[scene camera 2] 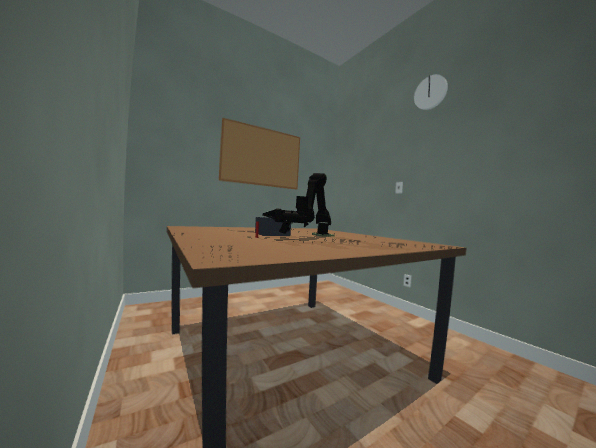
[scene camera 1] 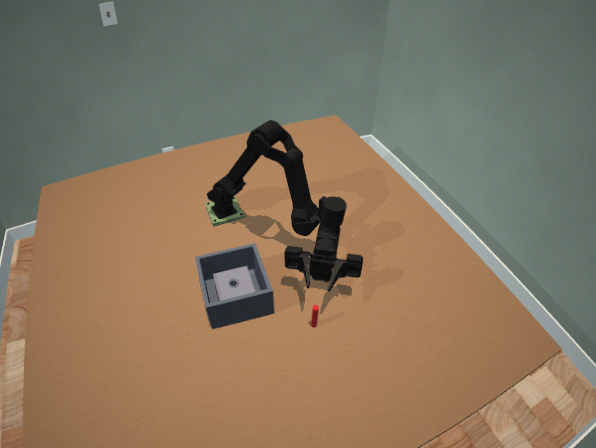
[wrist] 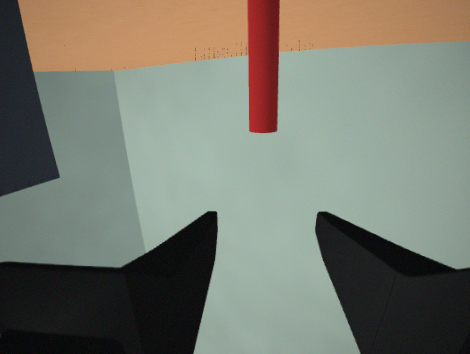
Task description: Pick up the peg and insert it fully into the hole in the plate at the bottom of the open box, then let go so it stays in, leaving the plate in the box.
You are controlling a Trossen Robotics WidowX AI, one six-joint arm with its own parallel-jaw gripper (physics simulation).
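Seen in the pictures: gripper, fingertip midpoint: (scene camera 2: 263, 214) (scene camera 1: 318, 289) (wrist: 266, 220); arm's base, origin of the base link: (scene camera 2: 322, 233) (scene camera 1: 223, 210).
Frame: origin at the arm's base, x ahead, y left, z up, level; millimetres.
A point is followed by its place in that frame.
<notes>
The red peg (scene camera 1: 314, 316) @[y -3, x 491, z 40 mm] (scene camera 2: 257, 229) @[y 8, x 489, z 29 mm] (wrist: 263, 70) @[y 7, x 481, z 40 mm] stands upright on the table, to the right of the open box. The dark grey box (scene camera 1: 241, 307) @[y -137, x 384, z 52 mm] (scene camera 2: 272, 226) @[y -48, x 358, z 40 mm] (wrist: 22, 115) @[y -58, x 396, z 54 mm] stands on the table. The light plate (scene camera 1: 245, 278) @[y -85, x 309, z 46 mm] lies at its bottom, with a round dark hole near the plate's middle. My gripper (scene camera 1: 319, 289) @[y 22, x 467, z 103 mm] (scene camera 2: 263, 215) @[y 22, x 467, z 103 mm] (wrist: 266, 220) @[y 22, x 467, z 103 mm] is open and empty, level above the table. In the wrist view the peg is beyond the fingertips, with a gap, and lines up between them.
The arm's green base plate (scene camera 1: 216, 220) @[y -41, x 32, z 2 mm] sits on the brown table (scene camera 1: 150, 380) @[y -404, x 414, z -12 mm] (scene camera 2: 320, 260) @[y 550, x 622, z -13 mm] behind the box. The box's right wall is a short way to the left of the gripper and the peg, and shows at the left edge of the wrist view.
</notes>
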